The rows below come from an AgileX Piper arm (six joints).
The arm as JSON. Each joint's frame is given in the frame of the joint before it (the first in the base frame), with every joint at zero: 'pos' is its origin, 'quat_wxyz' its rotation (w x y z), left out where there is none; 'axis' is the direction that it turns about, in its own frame. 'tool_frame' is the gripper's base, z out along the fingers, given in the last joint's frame.
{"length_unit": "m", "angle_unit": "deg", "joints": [
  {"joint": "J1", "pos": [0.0, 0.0, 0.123], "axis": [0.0, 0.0, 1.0]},
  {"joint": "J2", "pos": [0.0, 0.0, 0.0], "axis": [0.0, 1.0, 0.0]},
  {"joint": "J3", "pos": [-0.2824, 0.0, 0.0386], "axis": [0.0, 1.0, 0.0]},
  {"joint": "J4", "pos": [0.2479, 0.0, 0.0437], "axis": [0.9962, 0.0, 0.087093]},
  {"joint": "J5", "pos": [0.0, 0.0, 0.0], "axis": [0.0, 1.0, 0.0]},
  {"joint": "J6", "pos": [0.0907, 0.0, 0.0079], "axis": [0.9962, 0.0, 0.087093]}
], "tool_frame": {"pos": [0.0, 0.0, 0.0], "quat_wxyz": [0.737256, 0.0, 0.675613, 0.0]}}
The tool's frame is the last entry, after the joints.
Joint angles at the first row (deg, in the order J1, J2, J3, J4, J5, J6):
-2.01 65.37 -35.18 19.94 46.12 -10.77
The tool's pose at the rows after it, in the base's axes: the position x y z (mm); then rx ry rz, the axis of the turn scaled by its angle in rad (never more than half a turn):
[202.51, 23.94, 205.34, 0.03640, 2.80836, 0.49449]
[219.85, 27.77, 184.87, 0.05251, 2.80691, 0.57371]
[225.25, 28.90, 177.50, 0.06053, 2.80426, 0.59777]
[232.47, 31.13, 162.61, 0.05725, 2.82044, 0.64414]
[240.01, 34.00, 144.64, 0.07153, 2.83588, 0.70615]
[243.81, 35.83, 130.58, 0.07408, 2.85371, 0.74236]
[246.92, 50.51, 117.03, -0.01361, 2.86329, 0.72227]
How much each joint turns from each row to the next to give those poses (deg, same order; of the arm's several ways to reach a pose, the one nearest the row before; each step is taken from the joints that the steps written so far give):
0.00 7.51 0.00 9.28 -1.89 -8.60
0.00 6.82 -0.06 7.79 -3.95 -7.04
0.01 2.29 0.00 2.92 -1.32 -2.70
-0.01 4.30 0.00 4.65 -1.09 -5.04
0.00 5.10 -0.05 6.13 -0.91 -5.96
0.06 3.72 0.00 3.78 -0.46 -4.18
3.84 3.27 -0.06 3.38 -3.21 -4.30

